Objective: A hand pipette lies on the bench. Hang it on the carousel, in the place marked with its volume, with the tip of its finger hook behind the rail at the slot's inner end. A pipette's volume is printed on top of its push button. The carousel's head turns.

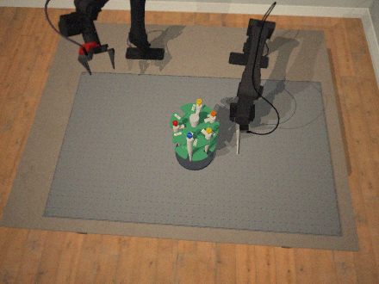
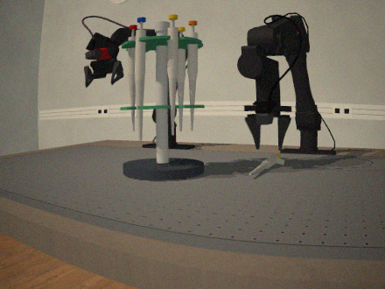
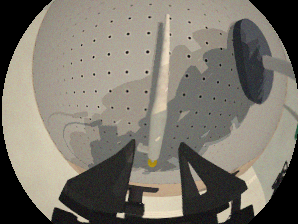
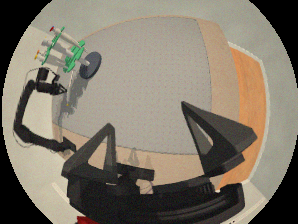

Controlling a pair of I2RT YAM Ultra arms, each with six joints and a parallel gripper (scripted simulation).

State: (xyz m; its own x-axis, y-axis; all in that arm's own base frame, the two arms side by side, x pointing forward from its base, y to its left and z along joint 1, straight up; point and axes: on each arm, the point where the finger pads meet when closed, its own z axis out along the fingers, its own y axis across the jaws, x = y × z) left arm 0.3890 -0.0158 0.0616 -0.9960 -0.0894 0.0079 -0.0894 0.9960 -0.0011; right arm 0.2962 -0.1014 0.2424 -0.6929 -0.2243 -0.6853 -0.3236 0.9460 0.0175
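Now: the pipette 40 mm below my left hand, 20 mm ahead of it and 10 mm to the left of it.
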